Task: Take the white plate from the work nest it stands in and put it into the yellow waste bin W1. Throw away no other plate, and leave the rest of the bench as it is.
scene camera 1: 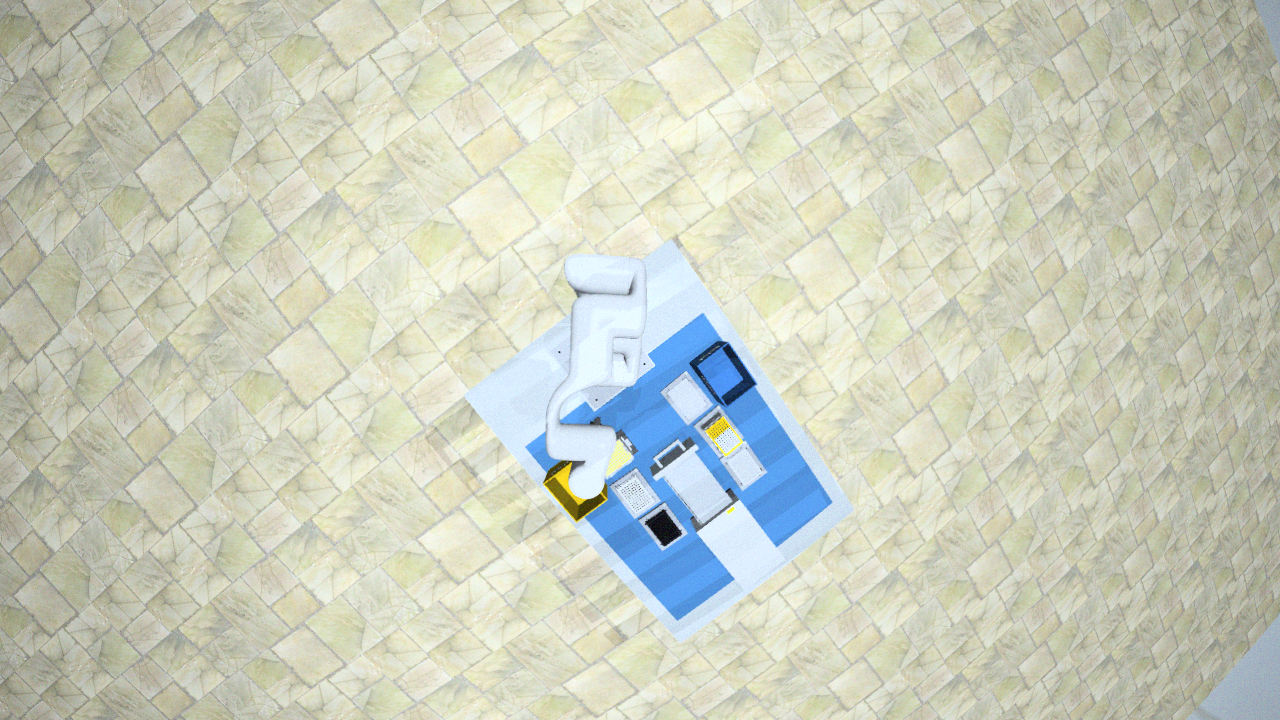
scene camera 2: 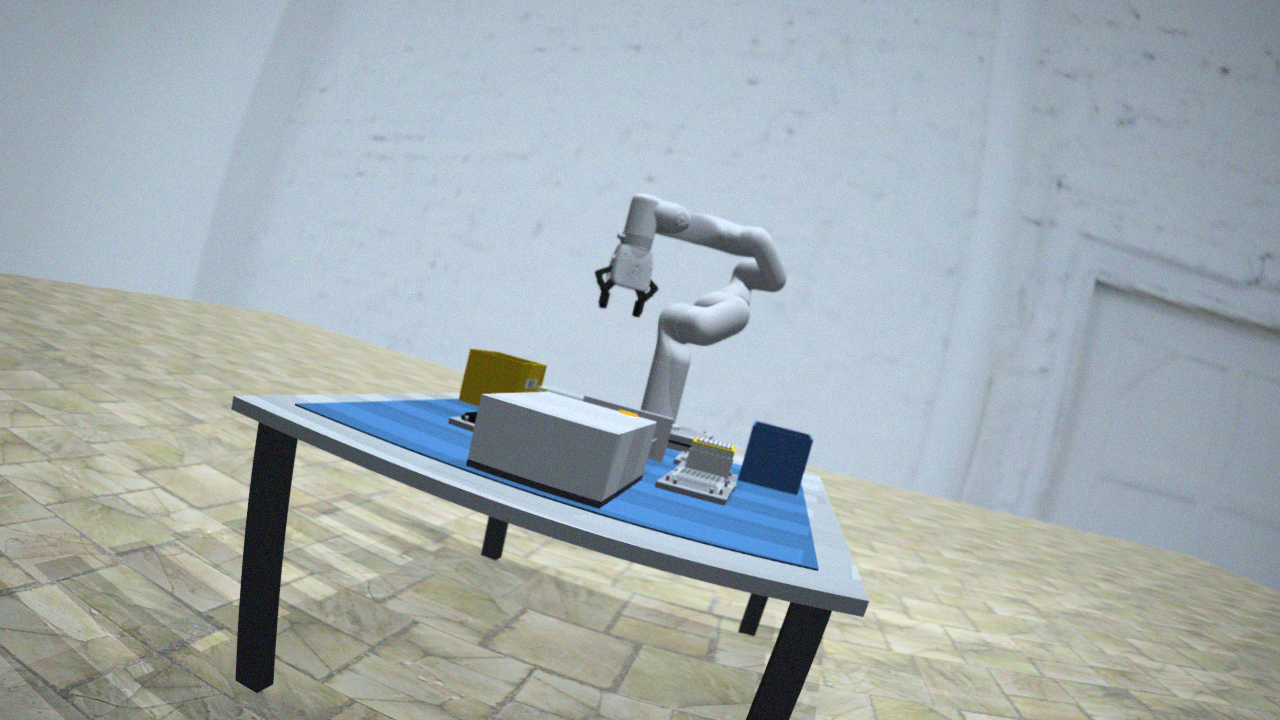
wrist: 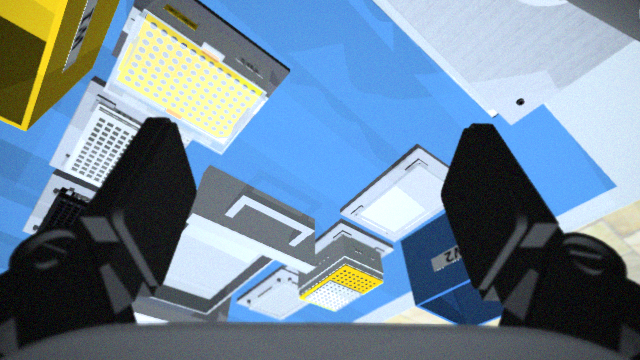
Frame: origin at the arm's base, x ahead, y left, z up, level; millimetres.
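Where they show: gripper, fingertip midpoint: [scene camera 2: 619, 312] [wrist: 320, 157].
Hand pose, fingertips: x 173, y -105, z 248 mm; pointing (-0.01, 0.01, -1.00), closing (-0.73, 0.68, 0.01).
Note:
Each offset is from my fingertips to the top centre of the thing. "spot": to the spot under its first point.
The white plate @(dx +332, dy -12, dz -258 mm) [scene camera 1: 634, 493] [wrist: 102, 145], with a grid of dark wells, stands in a pale work nest between the yellow tip box and the nest with a black plate @(spot: dx +495, dy +19, dz -260 mm) [scene camera 1: 663, 526] [wrist: 62, 212]. I cannot make out the white plate in scene camera 2. The yellow waste bin W1 @(dx +175, dy -166, dz -164 mm) [scene camera 1: 558, 488] [scene camera 2: 501, 377] [wrist: 75, 82] stands at the bench's edge beside them. My gripper [scene camera 2: 620, 309] [wrist: 320, 157] is open and empty, high above the bench. In scene camera 1 the arm hides it and covers part of the bin. In the wrist view the left finger overlaps the white plate's edge.
A large grey-white device [scene camera 1: 693, 488] [scene camera 2: 563, 438] [wrist: 215, 270] stands mid-bench. The yellow tip box @(dx +153, dy -11, dz -206 mm) [scene camera 1: 617, 454] [wrist: 190, 80] is near the bin. A yellow-and-white rack @(dx +277, dy +369, dz -207 mm) [scene camera 1: 723, 433] [scene camera 2: 713, 456] [wrist: 342, 285], pale nests [scene camera 1: 686, 396] [wrist: 277, 295] and blue bin W2 @(dx +73, dy +465, dz -164 mm) [scene camera 2: 775, 456] [wrist: 430, 250] stand across.

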